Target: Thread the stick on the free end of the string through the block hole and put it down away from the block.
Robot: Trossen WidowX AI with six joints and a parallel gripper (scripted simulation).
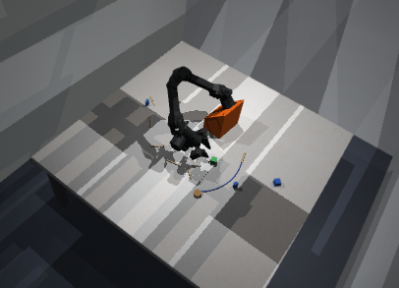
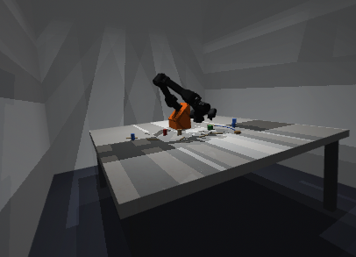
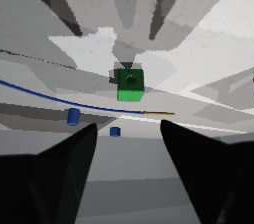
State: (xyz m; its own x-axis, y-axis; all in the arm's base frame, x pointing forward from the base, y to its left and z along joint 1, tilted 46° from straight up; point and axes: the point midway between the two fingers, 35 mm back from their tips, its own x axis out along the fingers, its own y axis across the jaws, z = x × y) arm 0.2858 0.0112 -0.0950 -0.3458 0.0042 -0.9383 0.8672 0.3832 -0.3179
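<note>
Right now my gripper tip is 2 cm past the green block, 3 cm to the right of it and 6 cm above it. Also, from my gripper tip: blue cylinder 2 cm ahead, 20 cm to the left, 5 cm below; round wooden button 19 cm ahead, 9 cm to the left, 6 cm below; thin wooden stick 14 cm behind, 13 cm to the left, 7 cm below.
</note>
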